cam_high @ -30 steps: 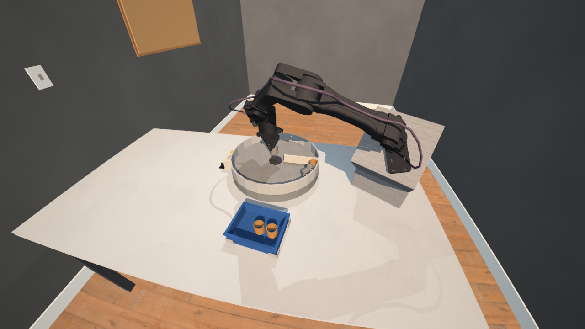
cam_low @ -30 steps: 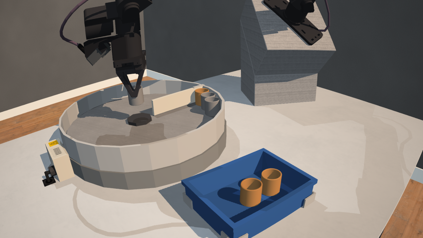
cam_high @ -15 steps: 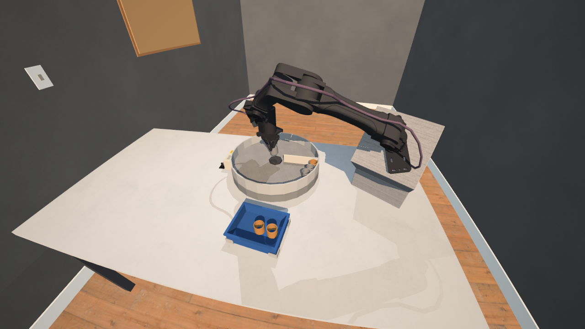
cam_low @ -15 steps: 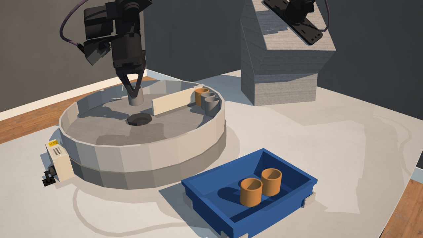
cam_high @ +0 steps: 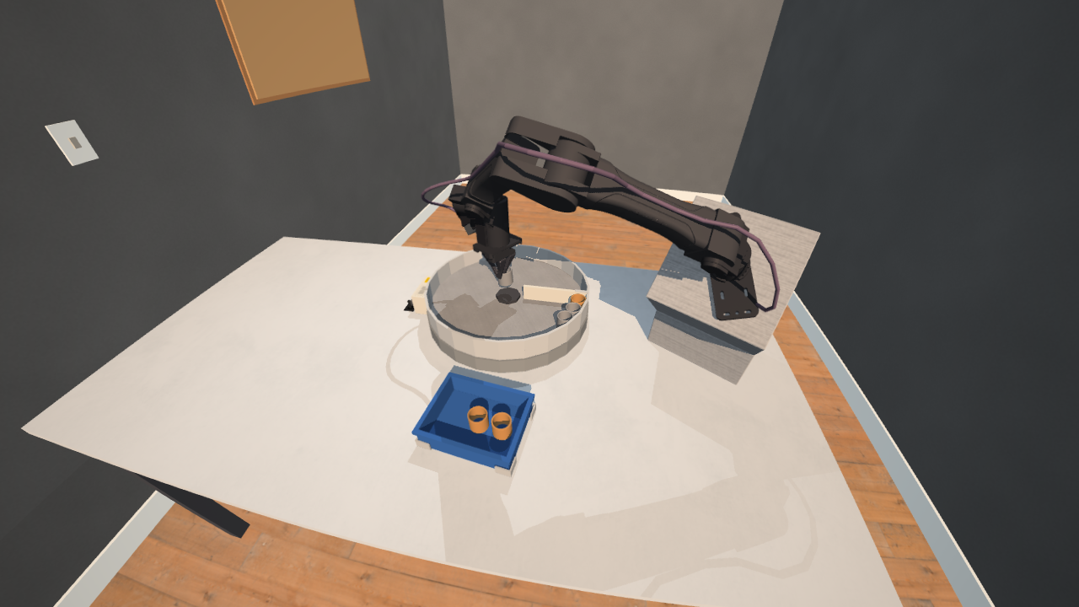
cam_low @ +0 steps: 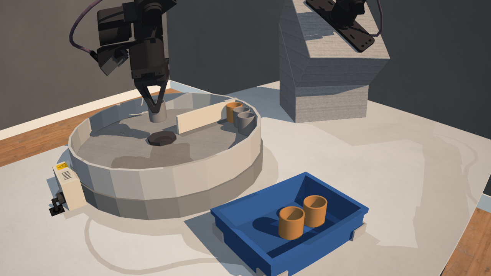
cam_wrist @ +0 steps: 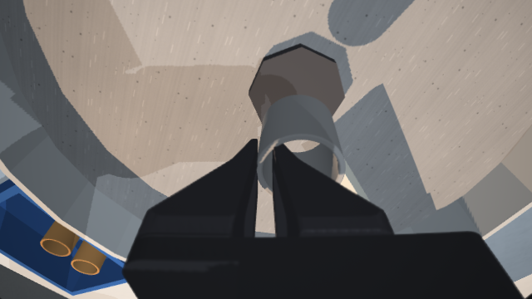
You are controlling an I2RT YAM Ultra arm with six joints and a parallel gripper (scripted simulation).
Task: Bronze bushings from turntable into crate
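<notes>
Right now my hand is 1 cm past the round turntable, 2 cm to the left of it and 8 cm above it. From my hand the other things lie so: blue crate: 7 cm behind, 33 cm to the left, 11 cm below.
</notes>
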